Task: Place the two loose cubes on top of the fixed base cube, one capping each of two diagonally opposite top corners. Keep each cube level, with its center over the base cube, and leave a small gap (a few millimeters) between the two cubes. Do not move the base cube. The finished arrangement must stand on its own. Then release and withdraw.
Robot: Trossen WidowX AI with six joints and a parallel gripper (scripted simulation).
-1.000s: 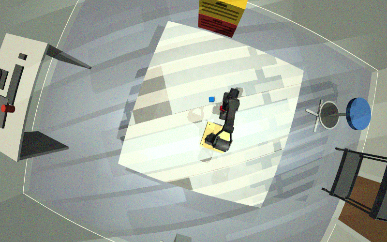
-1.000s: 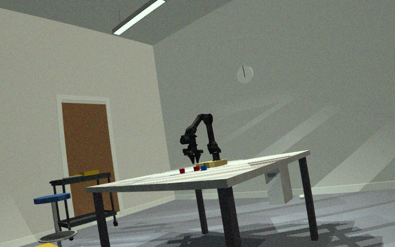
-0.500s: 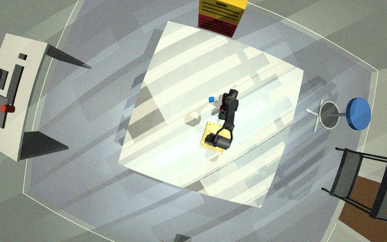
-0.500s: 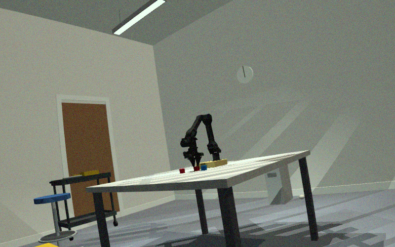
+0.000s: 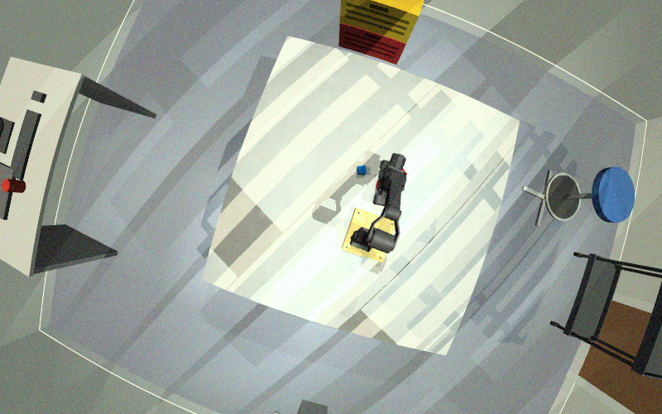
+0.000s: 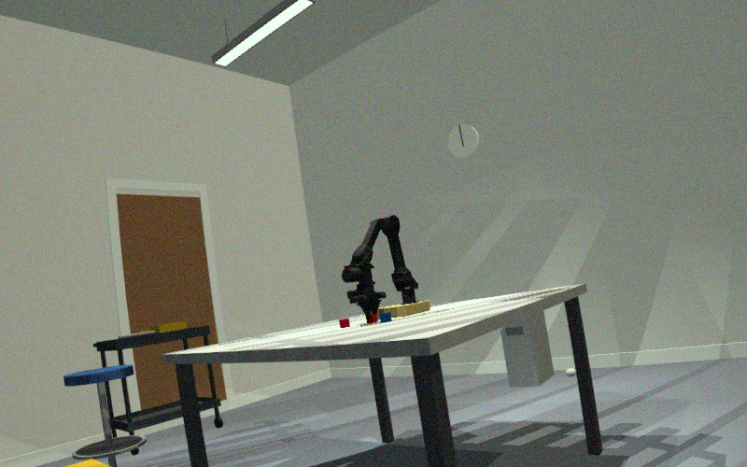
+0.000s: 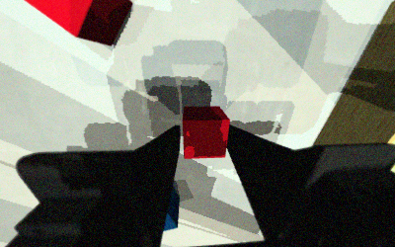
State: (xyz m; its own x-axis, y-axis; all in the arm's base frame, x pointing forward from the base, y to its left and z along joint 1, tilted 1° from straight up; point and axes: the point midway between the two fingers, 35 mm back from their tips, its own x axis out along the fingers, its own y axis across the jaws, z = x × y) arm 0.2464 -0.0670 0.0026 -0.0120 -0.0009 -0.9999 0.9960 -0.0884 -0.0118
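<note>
The blue base cube lies 90 mm to the left of my gripper tip and 50 mm ahead of it.
</note>
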